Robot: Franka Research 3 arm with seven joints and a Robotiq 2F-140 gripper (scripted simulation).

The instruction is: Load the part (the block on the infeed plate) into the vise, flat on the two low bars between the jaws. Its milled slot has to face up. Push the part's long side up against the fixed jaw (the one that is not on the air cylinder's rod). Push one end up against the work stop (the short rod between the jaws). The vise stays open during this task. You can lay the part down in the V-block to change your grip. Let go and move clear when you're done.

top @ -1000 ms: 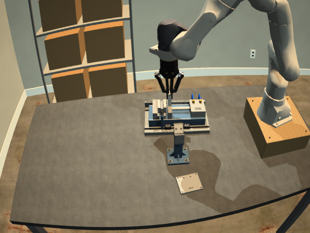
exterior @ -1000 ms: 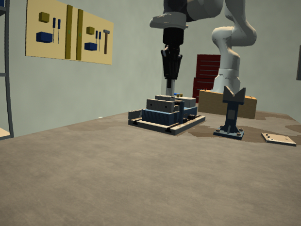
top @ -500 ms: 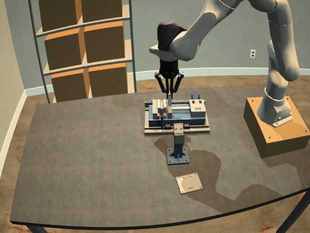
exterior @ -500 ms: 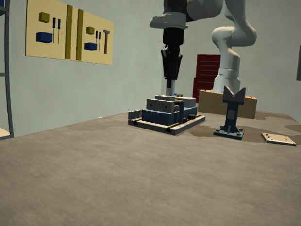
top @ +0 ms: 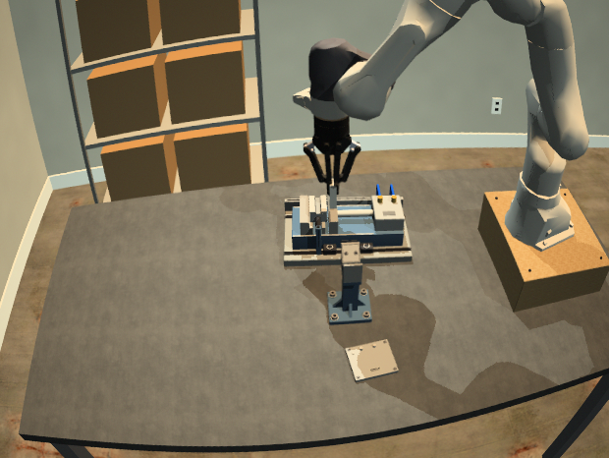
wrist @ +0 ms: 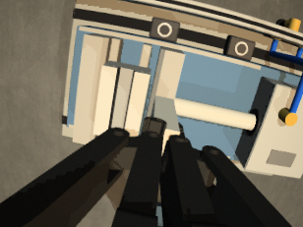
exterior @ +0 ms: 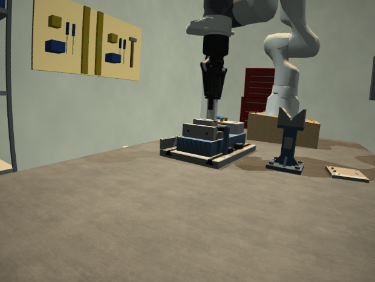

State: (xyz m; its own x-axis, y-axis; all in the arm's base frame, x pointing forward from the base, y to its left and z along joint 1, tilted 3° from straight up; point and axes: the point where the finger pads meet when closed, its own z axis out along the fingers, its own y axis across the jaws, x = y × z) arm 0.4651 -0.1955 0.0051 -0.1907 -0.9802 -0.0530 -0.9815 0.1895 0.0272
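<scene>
Now: the part 3 cm ahead of my hand, 1 cm to the right of it and 4 cm below it. Round my hand: moving jaw 6 cm below; work stop rod 4 cm ahead, 4 cm to the left, 5 cm below; cylinder rod 5 cm behind, 1 cm to the left, 6 cm below.
</scene>
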